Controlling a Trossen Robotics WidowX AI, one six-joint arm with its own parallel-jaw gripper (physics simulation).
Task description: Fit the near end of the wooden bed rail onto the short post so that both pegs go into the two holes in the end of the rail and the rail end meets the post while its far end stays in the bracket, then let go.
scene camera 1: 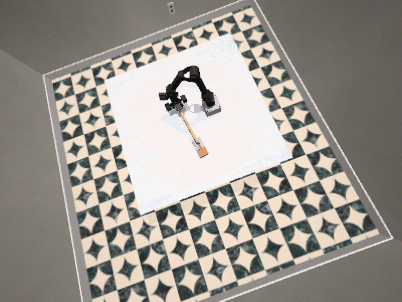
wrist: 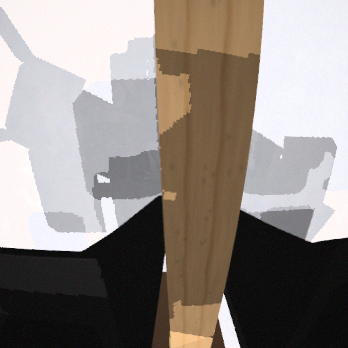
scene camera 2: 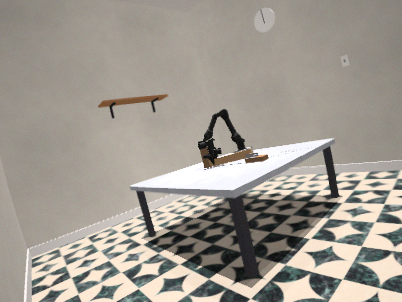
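Seen in the pictures: gripper, fingertip midpoint: [wrist: 184, 202] [scene camera 2: 214, 164]; arm's base, origin of the base link: [scene camera 1: 210, 102] [scene camera 2: 242, 149].
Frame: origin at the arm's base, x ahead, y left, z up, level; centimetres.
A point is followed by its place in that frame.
The long wooden bed rail [scene camera 1: 189, 122] @(x 23.5, y 9.4, z 0.3 cm) [scene camera 2: 232, 157] @(x 24.8, y 10.9, z -2.4 cm) [wrist: 207, 125] runs from the gripper to the small metal bracket [scene camera 1: 197, 143] @(x 21.6, y 28.7, z -0.8 cm) by the orange-brown block [scene camera 1: 202, 152] @(x 20.3, y 36.3, z -4.4 cm) [scene camera 2: 257, 158] @(x 24.1, y 35.0, z -5.4 cm); its far end appears at the bracket. My gripper [scene camera 1: 178, 106] @(x 27.1, y -9.6, z -6.2 cm) [scene camera 2: 212, 157] @(x 27.1, y -9.6, z -6.2 cm) [wrist: 184, 202] @(x 27.1, y -9.6, z -6.2 cm) is shut on the rail near its near end, with one black finger on each side. The short post [scene camera 2: 206, 162] @(x 30.1, y -16.7, z -3.2 cm) [wrist: 160, 317] @(x 26.7, y -16.4, z -4.4 cm) stands upright at the near end; its dark brown face shows beside the rail at the bottom of the wrist view. The pegs and holes are hidden, and whether the rail end meets the post cannot be told.
The white table [scene camera 1: 165, 175] @(x 55.6, y 43.3, z -8.0 cm) [scene camera 2: 180, 181] @(x 70.8, y 0.8, z -8.0 cm) carries the arm, whose grey base [scene camera 1: 212, 108] @(x 0.3, y 5.3, z 0.2 cm) stands to the right of the rail in scene camera 1. A wall shelf [scene camera 2: 134, 101] hangs on the wall well beyond the table. Arm shadows fall beside the rail.
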